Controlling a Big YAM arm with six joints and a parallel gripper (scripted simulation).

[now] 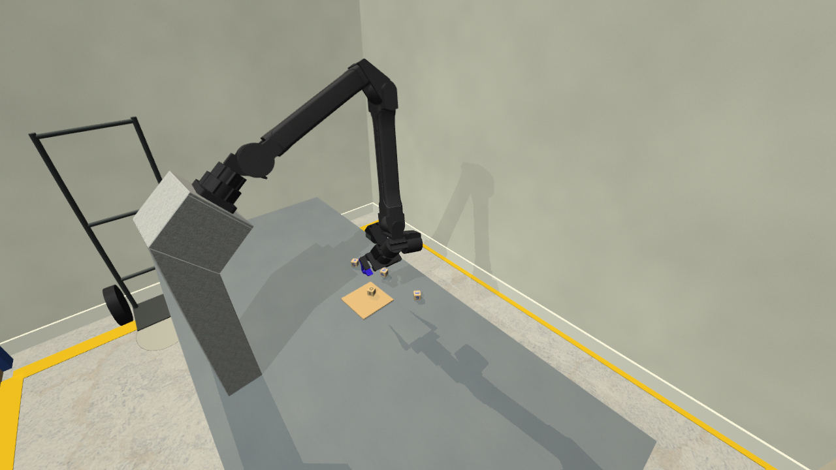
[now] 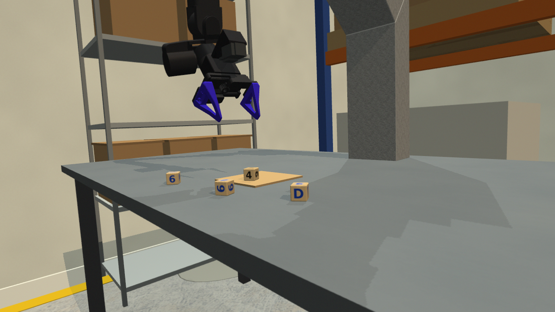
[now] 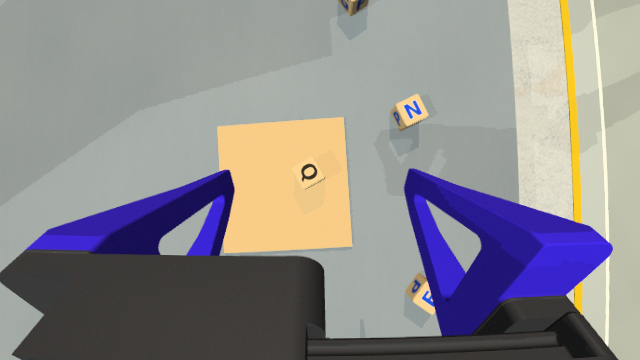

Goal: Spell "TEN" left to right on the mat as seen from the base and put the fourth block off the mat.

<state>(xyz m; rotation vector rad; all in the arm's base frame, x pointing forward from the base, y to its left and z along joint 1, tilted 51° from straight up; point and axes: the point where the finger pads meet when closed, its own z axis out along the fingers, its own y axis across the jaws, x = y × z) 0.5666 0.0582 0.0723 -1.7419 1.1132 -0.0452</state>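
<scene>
My hand is 40 mm past the tan mat, 10 mm to the left of it and 140 mm above it.
</scene>
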